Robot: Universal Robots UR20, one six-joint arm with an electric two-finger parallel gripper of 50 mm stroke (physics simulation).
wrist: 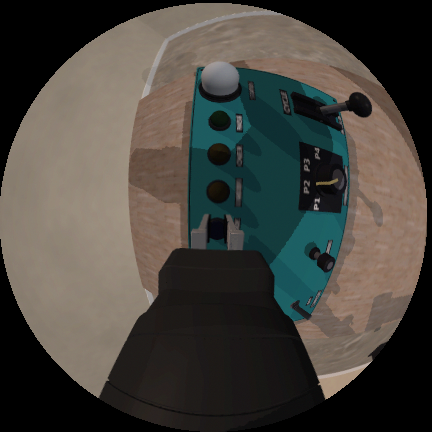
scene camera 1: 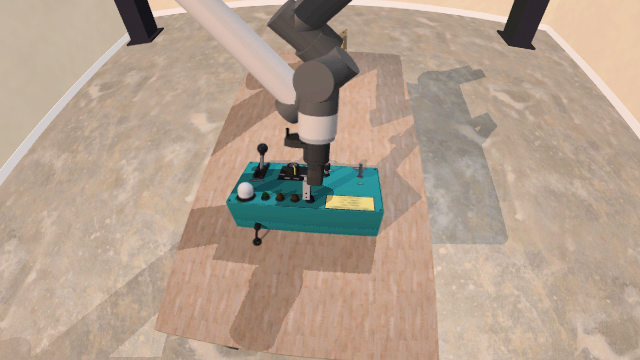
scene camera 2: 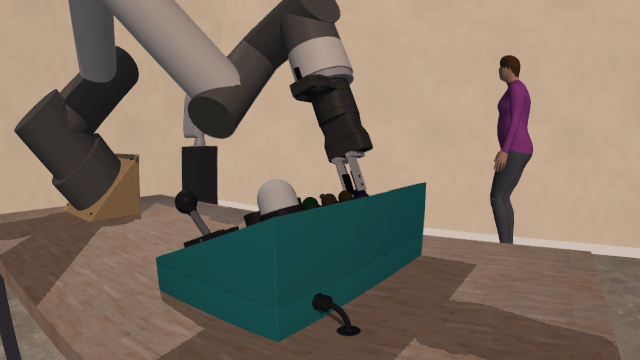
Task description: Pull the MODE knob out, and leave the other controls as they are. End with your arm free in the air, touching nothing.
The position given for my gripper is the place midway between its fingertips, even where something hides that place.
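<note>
There's a black rotary selector (wrist: 328, 179) that I can see here, and then there's my gripper (scene camera 2: 355, 192). You'd find my gripper in the wrist view too (wrist: 216, 222), and scene camera 1 has it as well (scene camera 1: 306, 197).
</note>
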